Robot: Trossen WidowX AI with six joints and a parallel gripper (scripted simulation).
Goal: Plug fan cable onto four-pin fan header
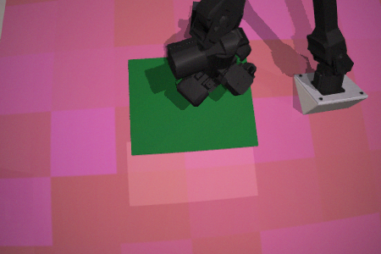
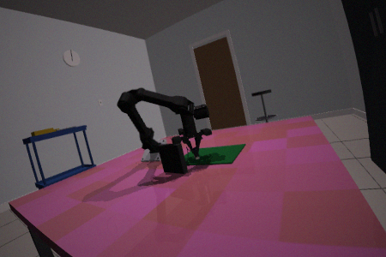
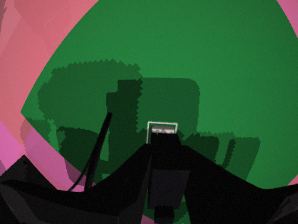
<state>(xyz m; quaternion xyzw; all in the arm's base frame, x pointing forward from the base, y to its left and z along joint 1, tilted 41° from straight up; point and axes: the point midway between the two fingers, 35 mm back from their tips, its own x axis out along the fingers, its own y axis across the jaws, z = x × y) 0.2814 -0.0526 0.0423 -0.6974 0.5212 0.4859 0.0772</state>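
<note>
Right now my gripper tip is 1 cm to the left of the black fan plug, 1 cm below it and 1 cm short of it. Also, from my gripper tip: green board (5 cm ahead, 4 cm to the left, 4 cm below); black fan (14 cm to the right, 3 cm behind, 3 cm above); fan header (3 cm below, 1 cm to the right).
</note>
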